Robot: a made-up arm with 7 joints.
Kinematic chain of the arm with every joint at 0, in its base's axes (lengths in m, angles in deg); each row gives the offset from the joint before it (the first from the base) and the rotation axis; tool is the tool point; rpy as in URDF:
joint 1: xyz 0 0 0.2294 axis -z
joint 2: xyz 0 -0.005 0.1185 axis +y
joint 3: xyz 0 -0.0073 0.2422 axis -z
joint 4: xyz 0 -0.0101 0.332 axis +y
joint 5: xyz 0 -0.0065 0.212 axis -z
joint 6: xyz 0 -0.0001 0.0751 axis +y
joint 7: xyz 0 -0.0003 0.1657 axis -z
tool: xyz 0 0 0 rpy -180 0 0
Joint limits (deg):
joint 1: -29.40..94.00
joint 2: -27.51..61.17
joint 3: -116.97..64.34
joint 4: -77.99..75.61
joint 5: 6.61..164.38
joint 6: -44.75..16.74
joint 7: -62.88..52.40
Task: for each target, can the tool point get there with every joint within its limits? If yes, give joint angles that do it. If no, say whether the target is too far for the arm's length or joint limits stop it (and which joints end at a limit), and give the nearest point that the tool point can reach.
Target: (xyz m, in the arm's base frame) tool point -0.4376 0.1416 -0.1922
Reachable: no: joint limits stop it (at a limit: joint 2, joint 4, joint 5, joint 6) | nearest point -0.5940 0.1922 0.6373 | short by 0.846 m
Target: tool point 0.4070 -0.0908 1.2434
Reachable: yes | joints 12.33 10.86 -7.62 31.75 61.84 1.84 7.64
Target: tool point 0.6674 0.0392 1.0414
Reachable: yes | joints -13.96 29.41 34.23 44.07 41.78 -30.41 -20.17
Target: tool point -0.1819 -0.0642 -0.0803
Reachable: no: joint limits stop it (at a limit: joint 1, joint 2, joint 4, joint 5, joint 6) | nearest point -0.2155 -0.6707 0.2790 | short by 0.706 m
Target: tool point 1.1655 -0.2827 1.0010
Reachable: no: too far | nearest point 0.8767 -0.2126 0.8398 | short by 0.338 m
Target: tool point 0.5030 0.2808 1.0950
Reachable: yes | joints -2.90 24.79 -55.79 38.65 137.27 -19.67 40.64
